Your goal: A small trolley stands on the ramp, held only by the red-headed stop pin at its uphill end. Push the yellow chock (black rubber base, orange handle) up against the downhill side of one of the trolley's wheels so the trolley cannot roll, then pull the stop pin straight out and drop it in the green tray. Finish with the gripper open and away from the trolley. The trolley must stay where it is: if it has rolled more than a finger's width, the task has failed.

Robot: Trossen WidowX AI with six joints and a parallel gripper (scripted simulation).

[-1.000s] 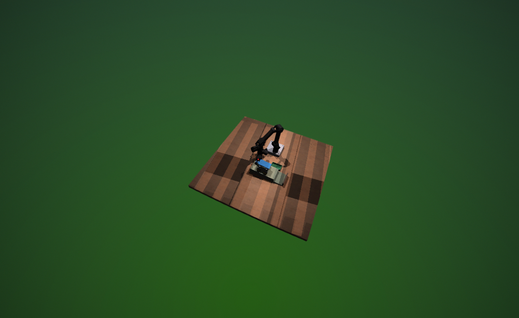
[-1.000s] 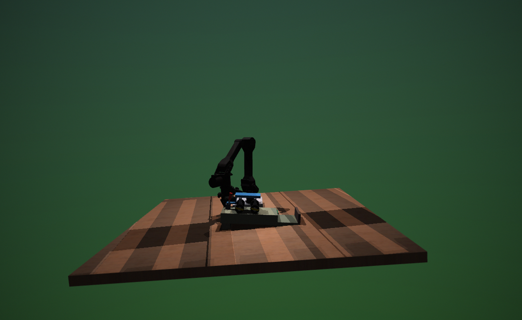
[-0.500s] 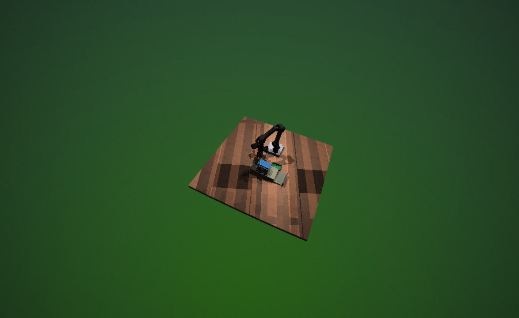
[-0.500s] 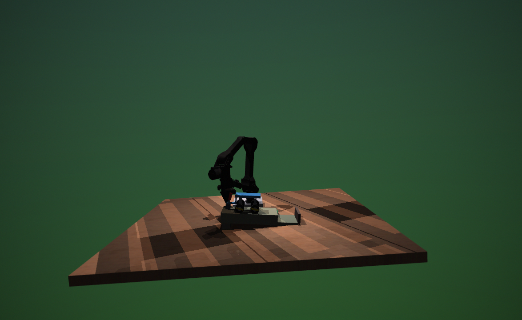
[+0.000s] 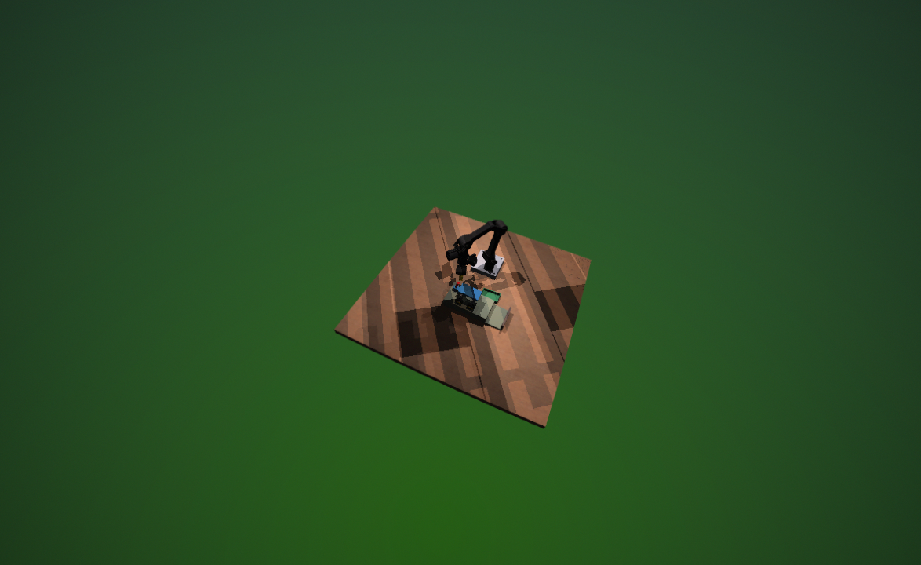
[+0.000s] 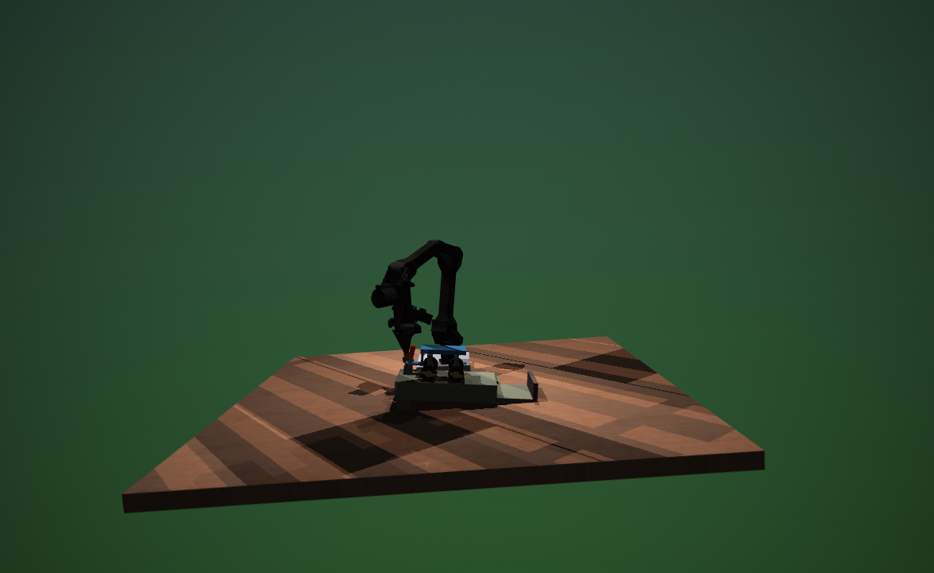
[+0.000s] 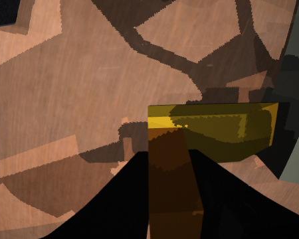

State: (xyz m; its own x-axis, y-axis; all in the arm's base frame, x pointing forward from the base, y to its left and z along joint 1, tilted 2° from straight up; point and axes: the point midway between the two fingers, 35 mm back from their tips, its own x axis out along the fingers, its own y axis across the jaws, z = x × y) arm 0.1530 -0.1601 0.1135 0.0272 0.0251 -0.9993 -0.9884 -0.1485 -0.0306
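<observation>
Right now my gripper tip is 210 mm to the right of the green tray, 120 mm above it and 60 mm short of it. Round my gripper tip: trolley: 170 mm ahead, 90 mm to the left, 10 mm below; red-headed stop pin: 140 mm ahead, 10 mm above; yellow chock: 20 mm ahead, 10 mm below.
</observation>
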